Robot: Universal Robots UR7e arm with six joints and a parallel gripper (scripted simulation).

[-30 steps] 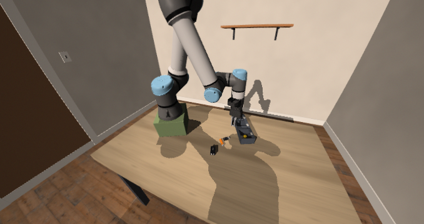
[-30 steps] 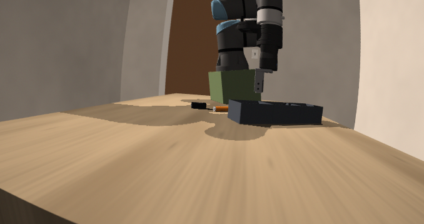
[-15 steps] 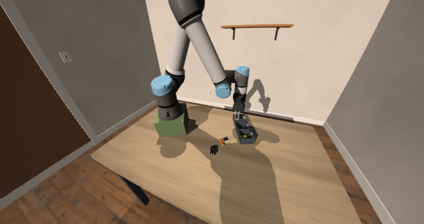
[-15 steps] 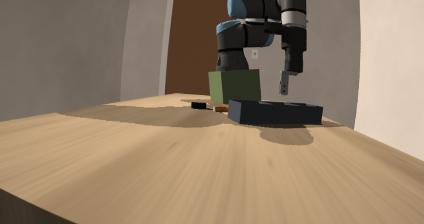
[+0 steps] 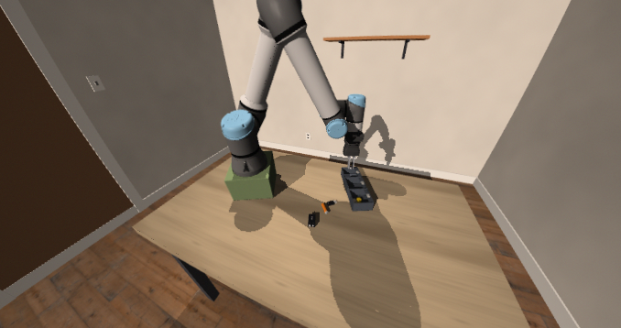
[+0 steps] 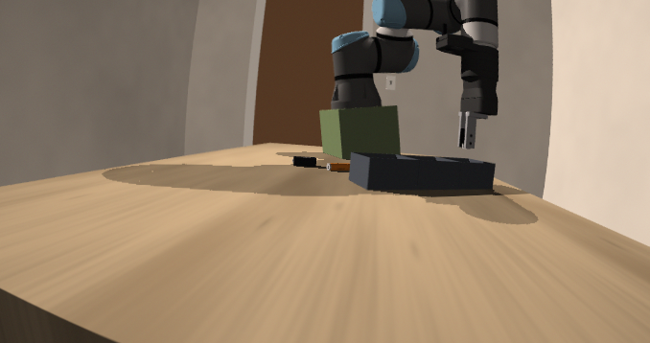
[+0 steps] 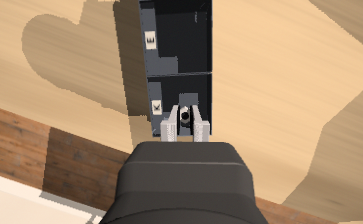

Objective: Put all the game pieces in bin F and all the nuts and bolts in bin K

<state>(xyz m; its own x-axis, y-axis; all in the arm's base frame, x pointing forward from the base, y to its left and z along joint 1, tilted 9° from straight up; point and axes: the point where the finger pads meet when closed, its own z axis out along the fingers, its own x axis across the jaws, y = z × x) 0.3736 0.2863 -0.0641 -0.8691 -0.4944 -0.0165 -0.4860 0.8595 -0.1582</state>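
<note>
The hex nut lies 2 cm below my hand. The rest, counted from my hand: white domino (16 cm to the right, 8 cm ahead, 7 cm below); then yellow die (14 cm to the right, 9 cm ahead, 7 cm below); then dark bin row (7 cm to the right, 6 cm below, 5 cm ahead).
</note>
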